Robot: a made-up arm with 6 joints. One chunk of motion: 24 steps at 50 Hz.
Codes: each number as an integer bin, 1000 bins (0 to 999) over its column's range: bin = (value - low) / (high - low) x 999, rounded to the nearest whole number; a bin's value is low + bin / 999 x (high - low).
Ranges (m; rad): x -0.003..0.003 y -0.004..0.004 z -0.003..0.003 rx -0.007..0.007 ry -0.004..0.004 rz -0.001..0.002
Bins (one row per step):
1: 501 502 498 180 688 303
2: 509 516 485 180 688 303
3: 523 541 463 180 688 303
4: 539 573 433 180 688 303
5: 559 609 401 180 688 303
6: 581 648 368 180 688 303
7: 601 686 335 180 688 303
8: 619 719 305 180 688 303
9: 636 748 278 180 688 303
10: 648 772 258 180 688 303
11: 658 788 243 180 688 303
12: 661 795 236 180 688 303
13: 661 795 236 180 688 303
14: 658 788 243 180 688 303
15: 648 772 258 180 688 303
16: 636 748 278 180 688 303
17: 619 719 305 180 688 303
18: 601 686 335 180 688 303
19: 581 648 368 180 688 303
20: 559 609 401 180 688 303
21: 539 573 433 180 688 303
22: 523 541 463 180 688 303
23: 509 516 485 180 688 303
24: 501 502 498 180 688 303
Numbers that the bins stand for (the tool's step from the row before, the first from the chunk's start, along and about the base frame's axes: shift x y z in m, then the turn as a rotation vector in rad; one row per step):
1: 0.00001 0.00002 -0.00001 -0.00448 0.00151 -0.00009
2: 0.00006 0.00013 -0.00009 -0.00448 0.00151 -0.00009
3: 0.00014 0.00033 -0.00022 -0.00448 0.00151 -0.00009
4: 0.00024 0.00059 -0.00040 -0.00448 0.00151 -0.00009
5: 0.00036 0.00088 -0.00059 -0.00448 0.00151 -0.00009
6: 0.00049 0.00119 -0.00079 -0.00448 0.00151 -0.00009
7: 0.00061 0.00149 -0.00099 -0.00448 0.00151 -0.00009
8: 0.00072 0.00176 -0.00117 -0.00448 0.00151 -0.00009
9: 0.00082 0.00199 -0.00133 -0.00448 0.00151 -0.00009
10: 0.00089 0.00218 -0.00145 -0.00448 0.00151 -0.00009
11: 0.00095 0.00231 -0.00154 -0.00448 0.00151 -0.00009
12: 0.00097 0.00237 -0.00158 -0.00448 0.00151 -0.00009
13: 0.00097 0.00237 -0.00158 -0.00448 0.00151 -0.00009
14: 0.00095 0.00231 -0.00154 -0.00448 0.00151 -0.00009
15: 0.00089 0.00218 -0.00145 -0.00448 0.00151 -0.00009
16: 0.00082 0.00199 -0.00133 -0.00448 0.00151 -0.00009
17: 0.00072 0.00176 -0.00117 -0.00448 0.00151 -0.00009
18: 0.00061 0.00149 -0.00099 -0.00448 0.00151 -0.00009
19: 0.00049 0.00119 -0.00079 -0.00448 0.00151 -0.00009
20: 0.00036 0.00088 -0.00059 -0.00448 0.00151 -0.00009
21: 0.00024 0.00059 -0.00040 -0.00448 0.00151 -0.00009
22: 0.00014 0.00033 -0.00022 -0.00448 0.00151 -0.00009
23: 0.00006 0.00013 -0.00009 -0.00448 0.00151 -0.00009
24: 0.00001 0.00002 -0.00001 -0.00448 0.00151 -0.00009

